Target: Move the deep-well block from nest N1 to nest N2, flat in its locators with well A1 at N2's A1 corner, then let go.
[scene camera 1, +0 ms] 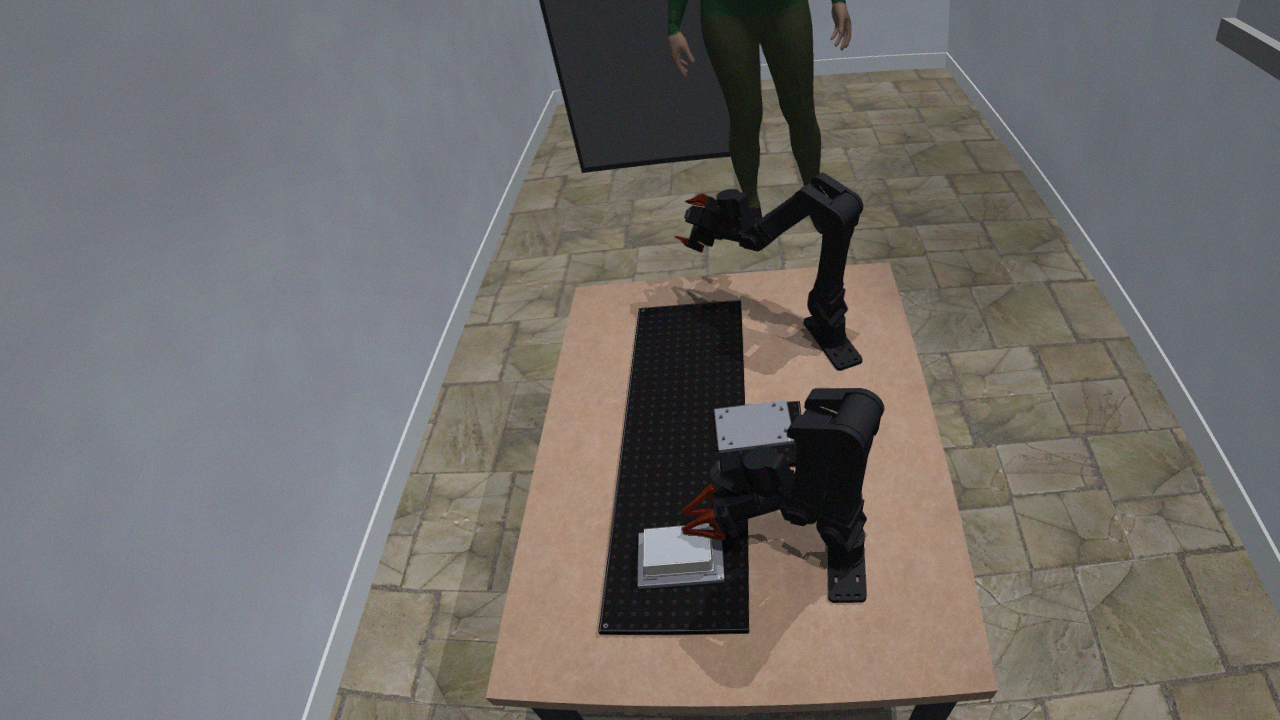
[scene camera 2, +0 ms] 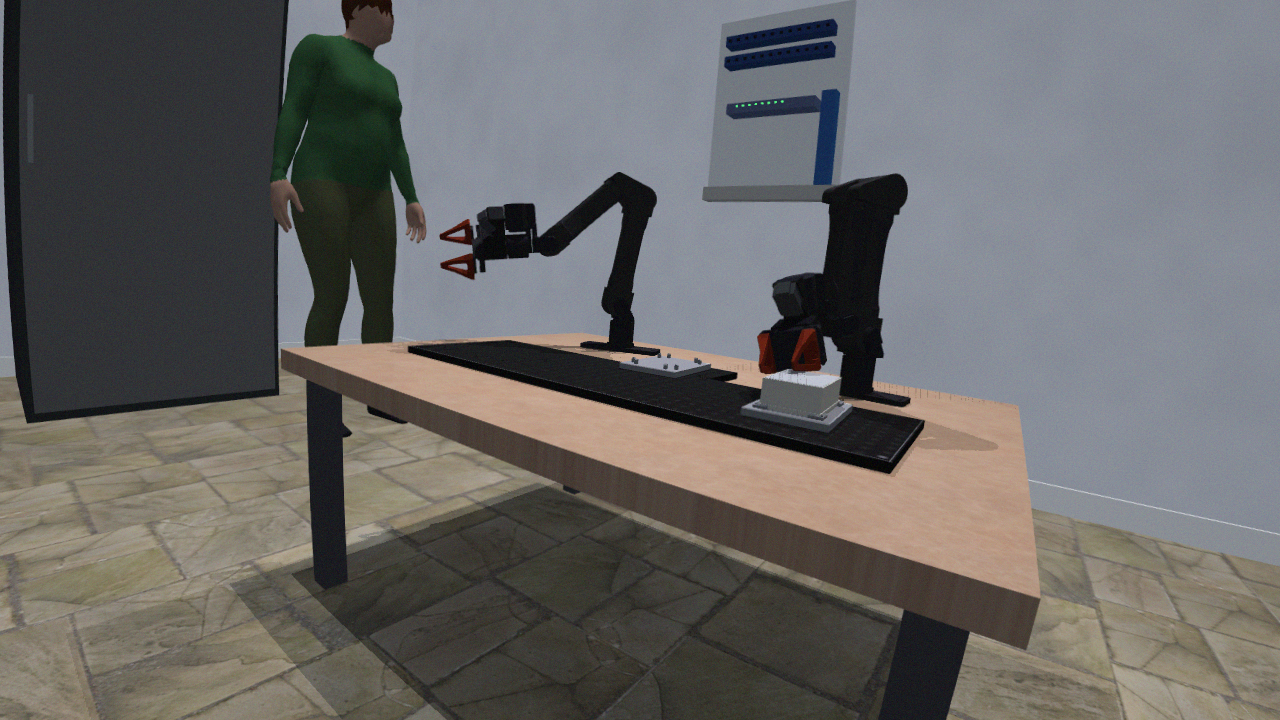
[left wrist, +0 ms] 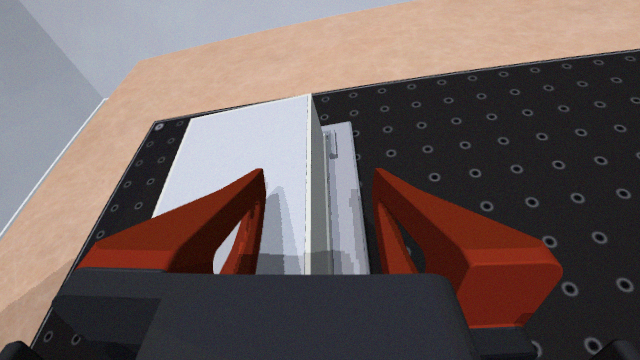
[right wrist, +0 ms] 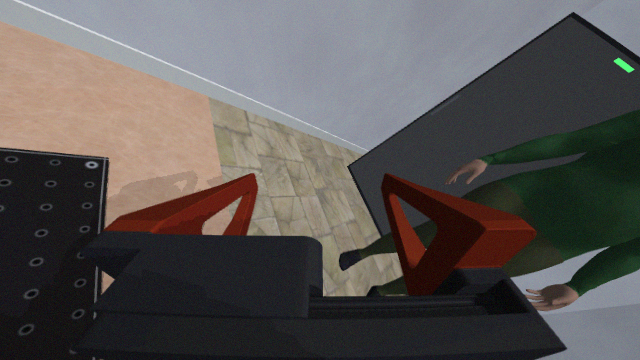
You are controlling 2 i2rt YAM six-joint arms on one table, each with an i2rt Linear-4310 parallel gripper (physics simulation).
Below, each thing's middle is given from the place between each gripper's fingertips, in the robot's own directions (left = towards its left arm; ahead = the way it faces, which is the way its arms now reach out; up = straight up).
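Positions from my right hand: the grey nest plate [scene camera 1: 748, 426] sits 20 cm below it, 54 cm to the left of it and 19 cm behind it; the white deep-well block [scene camera 1: 668, 551] sits 17 cm below it, 87 cm to the left of it and 6 cm behind it.
For my left hand, the white deep-well block is 30 mm below it, 10 mm ahead of it and 50 mm to the left of it, while the grey nest plate is 50 mm below it, 120 mm behind it and 280 mm to the right of it.
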